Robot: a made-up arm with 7 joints. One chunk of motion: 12 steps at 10 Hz.
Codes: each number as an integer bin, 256 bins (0 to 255) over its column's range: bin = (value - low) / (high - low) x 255, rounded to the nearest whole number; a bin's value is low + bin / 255 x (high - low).
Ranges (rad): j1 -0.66..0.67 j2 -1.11..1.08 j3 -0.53..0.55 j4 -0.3..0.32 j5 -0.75..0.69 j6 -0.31..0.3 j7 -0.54..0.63
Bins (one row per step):
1: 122 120 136 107 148 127 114
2: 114 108 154 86 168 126 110
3: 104 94 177 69 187 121 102
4: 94 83 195 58 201 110 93
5: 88 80 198 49 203 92 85
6: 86 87 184 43 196 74 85
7: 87 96 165 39 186 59 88
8: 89 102 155 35 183 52 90
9: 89 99 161 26 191 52 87
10: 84 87 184 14 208 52 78
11: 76 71 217 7 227 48 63
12: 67 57 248 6 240 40 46
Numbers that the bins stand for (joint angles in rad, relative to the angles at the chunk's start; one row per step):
1: -0.0237 -0.0794 0.0460 -0.0398 0.0858 -0.0062 -0.0169
2: -0.0654 -0.1825 0.1222 -0.0909 0.1987 -0.0086 -0.0353
3: -0.1176 -0.3027 0.2196 -0.1322 0.3060 -0.0205 -0.0720
4: -0.1697 -0.3972 0.2959 -0.1590 0.3851 -0.0469 -0.1133
5: -0.2010 -0.4229 0.3086 -0.1809 0.3964 -0.0899 -0.1500
6: -0.2115 -0.3628 0.2493 -0.1955 0.3568 -0.1330 -0.1500
7: -0.2062 -0.2855 0.1688 -0.2052 0.3004 -0.1689 -0.1362
8: -0.1958 -0.2340 0.1265 -0.2149 0.2834 -0.1856 -0.1271
9: -0.1958 -0.2598 0.1519 -0.2368 0.3286 -0.1856 -0.1408
10: -0.2219 -0.3628 0.2493 -0.2660 0.4246 -0.1856 -0.1821
11: -0.2636 -0.5002 0.3891 -0.2830 0.5319 -0.1952 -0.2509
12: -0.3105 -0.6205 0.5204 -0.2854 0.6053 -0.2143 -0.3289

